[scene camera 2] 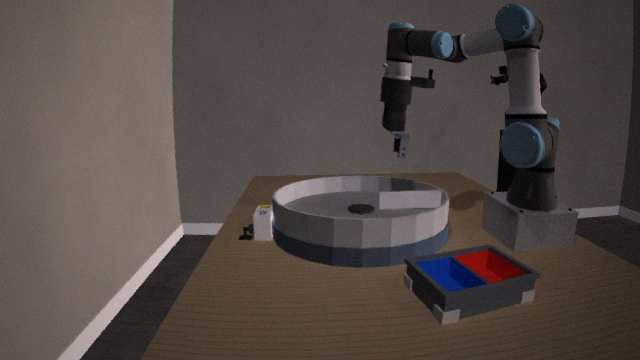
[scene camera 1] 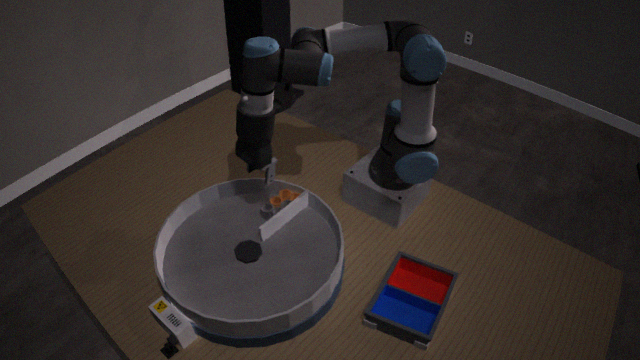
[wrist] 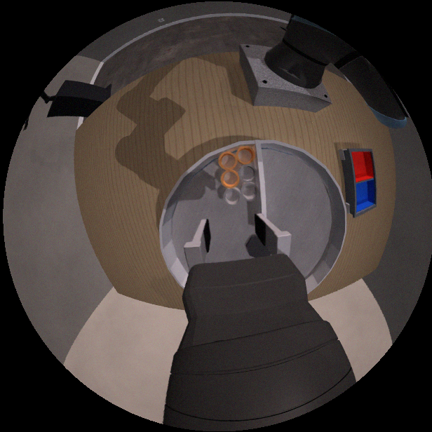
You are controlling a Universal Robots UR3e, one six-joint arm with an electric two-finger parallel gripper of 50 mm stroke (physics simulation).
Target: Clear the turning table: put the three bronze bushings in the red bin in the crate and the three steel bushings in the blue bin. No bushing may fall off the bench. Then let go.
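Frame: origin at the arm's base, x ahead, y left, z up, level; millimetres.
Seen in the pictures: gripper, fingertip midpoint: (scene camera 2: 399,154) (scene camera 1: 260,176); arm's base at its link origin: (scene camera 2: 531,202) (scene camera 1: 392,174).
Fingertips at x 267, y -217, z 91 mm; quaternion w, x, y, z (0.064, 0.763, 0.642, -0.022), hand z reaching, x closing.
Offsets run from my fingertips to a thing's top centre. "*": to the spot under its first point.
The turning table (scene camera 1: 260,325) (scene camera 2: 350,232) (wrist: 300,200) holds six bushings in a cluster beside its divider, close to the rim on the robot's side. Three bronze bushings (wrist: 220,162) (wrist: 253,156) (wrist: 222,181) and three steel bushings (wrist: 253,175) (wrist: 254,192) (wrist: 232,202) stand upright there, close together. The rim and divider hide them in scene camera 2. My gripper (scene camera 1: 262,176) (scene camera 2: 400,150) (wrist: 232,225) is open and empty, above the turning table and well clear of the bushings. The red bin (scene camera 1: 420,280) (scene camera 2: 492,265) (wrist: 362,165) and blue bin (scene camera 1: 407,310) (scene camera 2: 447,274) (wrist: 365,195) are empty.
The divider {* 56 mm left, 8 mm back, 102 mm down} (scene camera 1: 285,216) (scene camera 2: 410,199) (wrist: 261,185) stands up beside the bushings. The crate {* 397 mm left, 117 mm ahead, 154 mm down} (scene camera 1: 395,330) (scene camera 2: 480,300) sits on the bench, apart from the turning table. A white box with a warning label {* 12 mm left, 348 mm ahead, 122 mm down} (scene camera 1: 172,320) (scene camera 2: 263,223) stands by the rim, opposite the robot base (scene camera 1: 375,202) (scene camera 2: 530,227) (wrist: 285,97).
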